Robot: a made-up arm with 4 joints.
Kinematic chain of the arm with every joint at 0, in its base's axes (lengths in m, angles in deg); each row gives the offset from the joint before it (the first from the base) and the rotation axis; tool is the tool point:
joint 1: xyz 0 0 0.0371 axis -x
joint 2: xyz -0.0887 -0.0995 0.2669 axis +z
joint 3: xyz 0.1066 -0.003 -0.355 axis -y
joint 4: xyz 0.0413 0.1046 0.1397 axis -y
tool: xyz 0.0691 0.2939 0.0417
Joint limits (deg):
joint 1: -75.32..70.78
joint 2: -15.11..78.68
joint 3: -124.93..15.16
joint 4: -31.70..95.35
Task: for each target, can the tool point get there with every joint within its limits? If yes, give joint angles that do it. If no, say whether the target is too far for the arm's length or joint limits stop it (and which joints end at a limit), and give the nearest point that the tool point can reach.
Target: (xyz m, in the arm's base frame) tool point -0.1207 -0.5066 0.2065
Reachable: no: joint limits stop it (at a limit: joint 1, joint 3) | nearest point -0.1826 -0.0575 0.3589 | short by 0.478 m
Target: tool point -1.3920 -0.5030 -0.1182
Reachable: no: too far | nearest point -0.4469 -0.2113 -0.1698 | short by 0.990 m
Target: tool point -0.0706 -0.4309 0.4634
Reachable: no: joint limits stop it (at a limit: joint 1, joint 3) | nearest point -0.0703 -0.0551 0.3725 | short by 0.387 m
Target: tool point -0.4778 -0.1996 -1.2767
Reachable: no: too far | nearest point -0.2384 -0.0651 -0.3912 | short by 0.927 m
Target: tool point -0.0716 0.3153 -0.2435
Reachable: yes | joints 23.11 35.76 -68.19 -10.71
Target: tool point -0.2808 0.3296 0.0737
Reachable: yes | joints 7.79 55.81 -34.96 79.61
